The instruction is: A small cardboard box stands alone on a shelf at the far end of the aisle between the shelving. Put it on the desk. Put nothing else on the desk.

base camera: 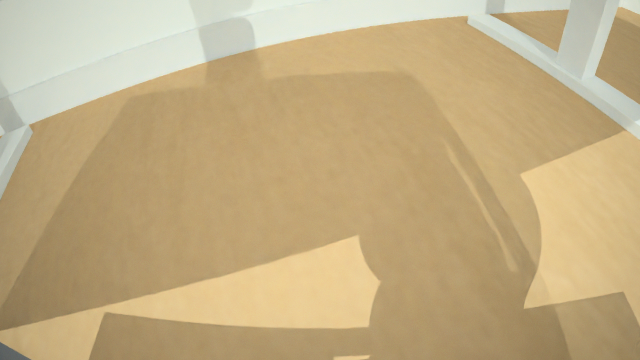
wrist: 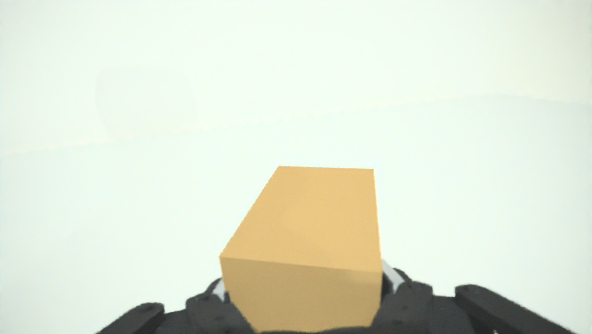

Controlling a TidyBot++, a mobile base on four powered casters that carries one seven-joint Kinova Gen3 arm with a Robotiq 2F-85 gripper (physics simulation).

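Frame: origin at the arm's base, x ahead, y left, z up, level; millimetres.
Where they show: gripper, fingertip midpoint: (wrist: 307,281).
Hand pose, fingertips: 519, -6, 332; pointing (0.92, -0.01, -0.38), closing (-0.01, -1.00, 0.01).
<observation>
After its pixels a point has its place, as x, y, z.
The small cardboard box (wrist: 320,220) @[511, -12, 374], plain orange-tan, shows in the lower middle of the wrist view. My gripper (wrist: 307,281) @[519, -6, 332] is shut on it, with a dark finger on each side of the box. The box's lower end is hidden by the gripper. Behind the box is a pale, nearly white surface. The shelf and the desk cannot be made out in the wrist view. Neither the box nor the gripper shows in the base camera view.
In the base camera view, a white wall (base camera: 125,30) @[837, 471, -261] runs along the back of the tan floor (base camera: 240,295) @[290, 112, -397]. A white frame with an upright post (base camera: 585,40) @[722, -508, -289] stands at the right. A white foot rail (base camera: 15,150) @[572, 691, -375] is at the left edge. Large shadows lie across the floor.
</observation>
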